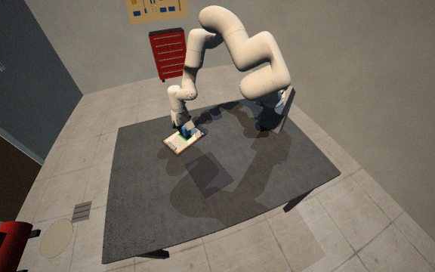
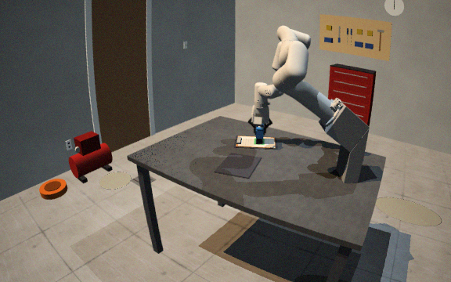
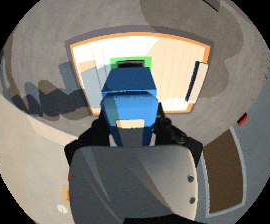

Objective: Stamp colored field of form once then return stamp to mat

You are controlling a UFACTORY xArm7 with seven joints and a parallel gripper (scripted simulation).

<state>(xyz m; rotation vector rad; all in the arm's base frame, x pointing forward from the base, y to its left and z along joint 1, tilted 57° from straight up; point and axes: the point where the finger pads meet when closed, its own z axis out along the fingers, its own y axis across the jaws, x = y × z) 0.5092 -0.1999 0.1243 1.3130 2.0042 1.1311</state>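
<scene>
Right now my hand is 30 cm to the right of the mat, 12 cm past it and 7 cm above it. From my hand the other things lie so: blue stamp 2 cm below; form 6 cm below, 3 cm to the left, 2 cm ahead.
</scene>
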